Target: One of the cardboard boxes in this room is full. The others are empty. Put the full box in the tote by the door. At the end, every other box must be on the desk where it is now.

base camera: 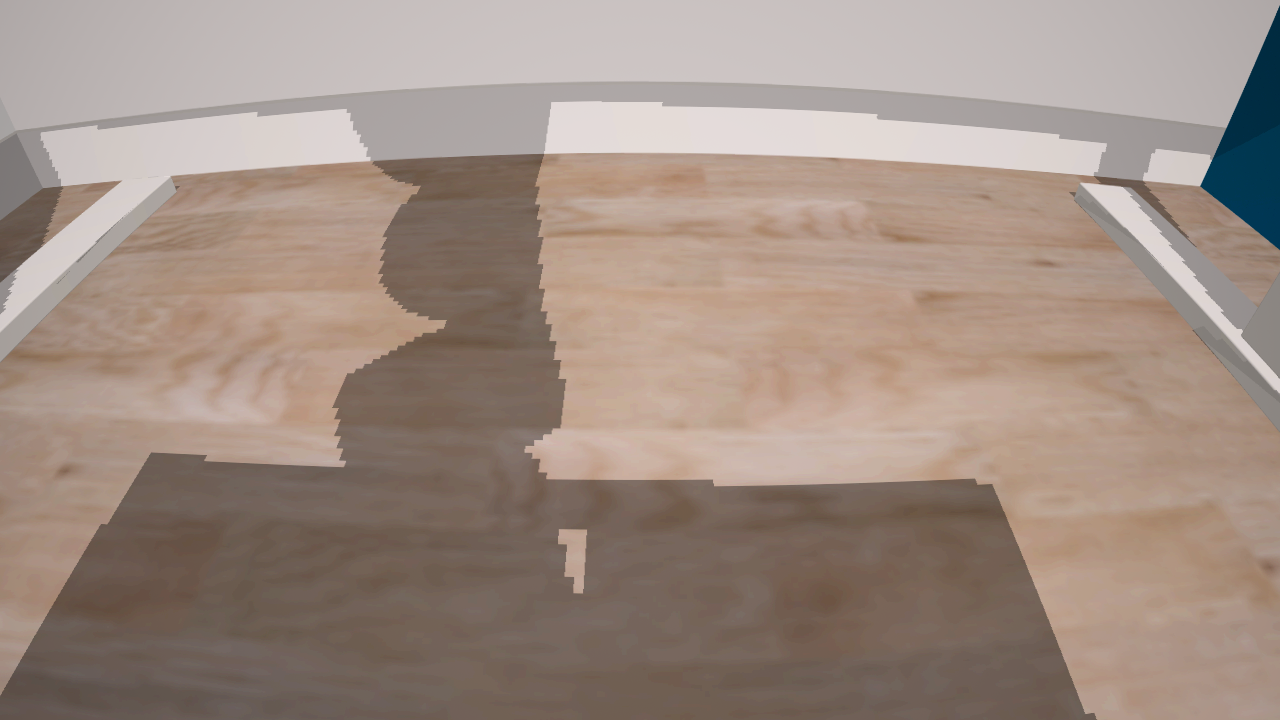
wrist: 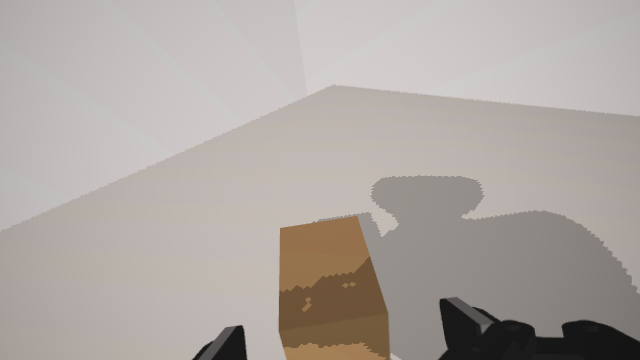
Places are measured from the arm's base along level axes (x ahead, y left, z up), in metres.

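Where they show: gripper, fingertip midpoint: (wrist: 343,334).
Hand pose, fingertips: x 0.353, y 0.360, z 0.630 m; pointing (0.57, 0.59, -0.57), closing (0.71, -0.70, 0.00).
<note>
After its pixels a point has its place.
A cardboard box (wrist: 327,280) {x 0.389, y 0.405, z 0.604 m} stands on the pale desk top (wrist: 200,260) {x 0.371, y 0.552, z 0.554 m} in the wrist view, at the bottom middle, with its lower part cut off by the frame edge. My gripper (wrist: 343,334) {x 0.353, y 0.360, z 0.630 m} is open, with one finger to the left of the box and the other to the right in the view. Nothing is between the fingertips that I can see being held; how far the box lies beyond them is hard to tell. The tote and the other boxes do not show.
In the base view, white desk rails (base camera: 89,250) {x 0.663, y 0.629, z -0.375 m} (base camera: 1172,268) {x 0.657, y -0.545, z -0.371 m} lie low at left and right on the wooden floor (base camera: 760,358) {x 0.525, y -0.085, z -0.397 m}. A wall (base camera: 626,44) {x 0.929, y 0.038, z -0.262 m} stands ahead. A dark blue object (base camera: 1253,170) {x 0.865, y -0.807, z -0.332 m} is at the far right. Walls (wrist: 450,45) {x 0.912, y 0.564, z 0.631 m} meet behind the desk in the wrist view.
</note>
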